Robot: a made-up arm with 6 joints.
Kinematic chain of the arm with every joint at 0, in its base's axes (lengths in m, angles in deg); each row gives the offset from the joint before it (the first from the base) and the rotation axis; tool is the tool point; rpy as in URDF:
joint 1: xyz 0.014 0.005 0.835 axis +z
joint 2: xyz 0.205 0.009 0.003 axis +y
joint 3: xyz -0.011 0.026 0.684 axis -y
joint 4: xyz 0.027 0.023 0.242 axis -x
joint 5: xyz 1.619 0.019 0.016 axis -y
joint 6: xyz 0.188 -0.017 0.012 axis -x
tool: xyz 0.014 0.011 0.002 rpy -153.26 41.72 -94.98
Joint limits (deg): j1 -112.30..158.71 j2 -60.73..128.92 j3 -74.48..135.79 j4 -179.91..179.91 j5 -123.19..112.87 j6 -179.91..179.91
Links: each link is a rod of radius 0.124 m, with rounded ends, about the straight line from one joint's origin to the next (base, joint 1, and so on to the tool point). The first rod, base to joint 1, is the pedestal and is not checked.
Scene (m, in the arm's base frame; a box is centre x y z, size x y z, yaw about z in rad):
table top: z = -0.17
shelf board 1: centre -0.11 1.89 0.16 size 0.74 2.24 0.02 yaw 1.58
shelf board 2: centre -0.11 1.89 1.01 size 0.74 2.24 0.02 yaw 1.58
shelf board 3: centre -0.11 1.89 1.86 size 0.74 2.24 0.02 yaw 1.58
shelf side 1: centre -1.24 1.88 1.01 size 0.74 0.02 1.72 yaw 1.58
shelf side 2: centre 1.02 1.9 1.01 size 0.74 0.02 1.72 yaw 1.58
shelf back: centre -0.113 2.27 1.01 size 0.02 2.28 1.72 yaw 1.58
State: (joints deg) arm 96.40 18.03 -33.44 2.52 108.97 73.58
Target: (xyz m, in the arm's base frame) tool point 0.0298 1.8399 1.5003
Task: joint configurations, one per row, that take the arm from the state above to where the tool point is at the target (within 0.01 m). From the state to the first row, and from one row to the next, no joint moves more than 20 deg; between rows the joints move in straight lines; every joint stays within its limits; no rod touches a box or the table.
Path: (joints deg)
1: 98.28 10.19 -39.30 -15.20 109.53 73.09
2: 100.16 2.36 -45.17 -32.93 110.08 72.59
3: 102.03 -5.48 -51.03 -50.65 110.64 72.10
4: 103.91 -13.32 -56.89 -68.38 111.20 71.60
5: 105.79 -21.16 -62.75 -86.10 111.76 71.11
6: 107.67 -28.99 -68.62 -103.83 112.31 70.61
7: 109.54 -36.83 -74.48 -121.55 112.87 70.12
8: 104.84 -44.80 -69.52 -105.62 112.87 66.85
9: 100.13 -52.76 -64.57 -89.70 112.87 63.59
10: 95.42 -60.73 -59.61 -73.77 112.87 60.33
11: 93.40 -45.55 -48.86 -54.99 111.97 63.65
12: 91.37 -30.37 -38.11 -36.20 111.06 66.98
13: 89.35 -15.19 -27.36 -17.41 110.16 70.30
14: 87.32 0.00 -16.61 1.37 109.25 73.62

